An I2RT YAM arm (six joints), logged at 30 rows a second.
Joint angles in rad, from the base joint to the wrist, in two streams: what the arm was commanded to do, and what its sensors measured. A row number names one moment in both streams.
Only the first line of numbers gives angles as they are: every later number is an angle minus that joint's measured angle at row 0.
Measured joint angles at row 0:
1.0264 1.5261 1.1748 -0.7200 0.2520 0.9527
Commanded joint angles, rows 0 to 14:
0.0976 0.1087 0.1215 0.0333 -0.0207 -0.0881
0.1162 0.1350 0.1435 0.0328 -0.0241 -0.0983
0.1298 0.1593 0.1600 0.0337 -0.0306 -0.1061
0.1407 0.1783 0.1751 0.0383 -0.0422 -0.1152
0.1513 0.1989 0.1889 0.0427 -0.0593 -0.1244
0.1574 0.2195 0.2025 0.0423 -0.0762 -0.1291
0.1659 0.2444 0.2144 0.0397 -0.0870 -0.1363
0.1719 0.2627 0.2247 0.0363 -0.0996 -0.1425
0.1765 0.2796 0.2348 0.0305 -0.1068 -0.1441
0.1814 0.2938 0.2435 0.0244 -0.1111 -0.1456
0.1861 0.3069 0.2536 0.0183 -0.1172 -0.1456
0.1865 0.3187 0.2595 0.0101 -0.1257 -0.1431
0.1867 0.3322 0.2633 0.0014 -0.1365 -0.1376
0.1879 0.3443 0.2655 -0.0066 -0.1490 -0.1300
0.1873 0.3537 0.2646 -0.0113 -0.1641 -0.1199
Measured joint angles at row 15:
0.1831 0.3338 0.2224 0.0240 -0.1133 -0.1220
